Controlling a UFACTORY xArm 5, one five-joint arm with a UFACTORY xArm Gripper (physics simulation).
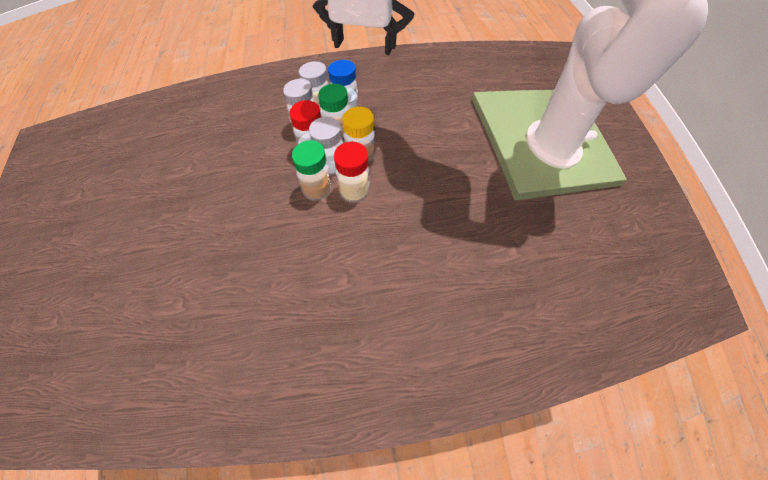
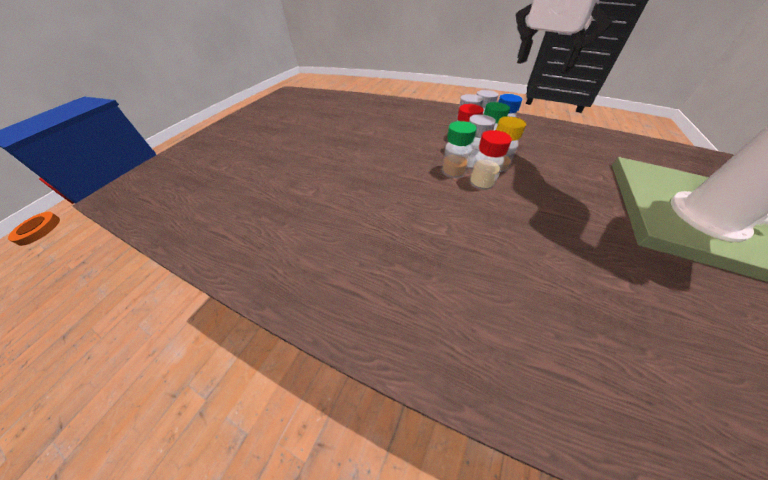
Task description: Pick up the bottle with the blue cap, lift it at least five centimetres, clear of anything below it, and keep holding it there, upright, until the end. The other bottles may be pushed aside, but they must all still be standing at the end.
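Where they show: gripper, fingertip midpoint: (image 1: 363, 47) (image 2: 542, 67); arm's base, link origin: (image 1: 554, 144) (image 2: 707, 216).
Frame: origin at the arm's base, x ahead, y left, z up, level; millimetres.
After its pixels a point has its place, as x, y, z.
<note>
The bottle with the blue cap (image 1: 342, 73) @[387, -220, 80] (image 2: 510, 103) @[386, -212, 75] stands upright at the back right of a tight group of bottles; its lower part is mostly hidden by the bottles in front. Beside it on the left is a grey-capped bottle (image 1: 312, 74) @[444, -238, 80] (image 2: 487, 97) @[442, -228, 78], and in front of it a dark-green-capped bottle (image 1: 333, 97) @[419, -156, 80] (image 2: 496, 112) @[420, -143, 76]. A yellow-capped bottle (image 1: 358, 122) @[391, -79, 80] (image 2: 511, 129) @[391, -65, 75] stands nearer the front. The bottles that show are upright. My gripper (image 1: 362, 49) @[351, -184, 161] (image 2: 544, 65) @[351, -184, 161] is open and empty, raised above the table's back edge, behind and above the blue-capped bottle.
Other bottles in the group have red caps (image 1: 351, 159) @[422, -4, 80] (image 2: 495, 143) @[423, 11, 79], a green cap (image 1: 309, 157) @[486, -29, 80] (image 2: 461, 133) @[487, -13, 78] and grey caps. The arm's base stands on a green board (image 1: 492, 124) @[112, -79, 0] (image 2: 631, 198) @[127, -23, -7] to the right. The dark wooden table (image 1: 283, 316) @[593, 182, -25] (image 2: 368, 254) @[595, 240, -25] has its back edge close behind the bottles.
</note>
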